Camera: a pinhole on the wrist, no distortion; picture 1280 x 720 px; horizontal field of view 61.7 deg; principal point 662.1 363.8 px. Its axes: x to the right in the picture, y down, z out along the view. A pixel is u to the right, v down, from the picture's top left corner.
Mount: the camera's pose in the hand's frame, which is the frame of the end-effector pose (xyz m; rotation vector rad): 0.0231 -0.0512 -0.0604 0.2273 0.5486 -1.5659
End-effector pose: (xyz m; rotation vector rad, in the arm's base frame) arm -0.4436 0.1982 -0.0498 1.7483 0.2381 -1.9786
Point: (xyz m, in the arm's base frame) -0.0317 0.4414 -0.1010
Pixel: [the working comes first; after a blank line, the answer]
In the camera's frame: 0.1807 0.0284 -0.3815

behind the camera
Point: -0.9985 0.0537 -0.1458
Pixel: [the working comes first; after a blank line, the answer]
In the camera's frame: -0.2038 0.0140 0.5875

290.4 389.4
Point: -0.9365 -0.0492 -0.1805
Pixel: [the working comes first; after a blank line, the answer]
In the camera's frame: -0.2993 0.0721 0.5314

58.7 509.1
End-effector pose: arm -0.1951 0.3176 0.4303 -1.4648 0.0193 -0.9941
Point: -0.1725 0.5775 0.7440
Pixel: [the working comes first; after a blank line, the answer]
In the camera's frame: 0.0566 -0.0563 0.4103

810.0 216.8
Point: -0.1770 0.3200 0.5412
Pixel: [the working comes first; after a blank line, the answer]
In the camera's frame: -0.0204 0.0271 0.1028

449.5 646.7
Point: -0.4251 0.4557 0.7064
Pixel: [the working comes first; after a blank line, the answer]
In the camera's frame: 0.2530 -0.1141 0.2150

outside the picture
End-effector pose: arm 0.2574 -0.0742 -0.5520 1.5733 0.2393 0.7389
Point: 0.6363 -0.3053 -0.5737
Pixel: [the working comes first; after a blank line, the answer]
In the camera's frame: -0.1988 0.0338 0.4437

182.2 445.4
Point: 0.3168 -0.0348 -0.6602
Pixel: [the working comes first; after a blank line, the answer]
In the camera's frame: 0.0363 -0.0027 0.0885

1101.0 330.5
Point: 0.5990 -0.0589 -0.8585
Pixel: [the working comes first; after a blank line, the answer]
In the camera's frame: 0.1709 0.0956 0.3914

1130.0 625.6
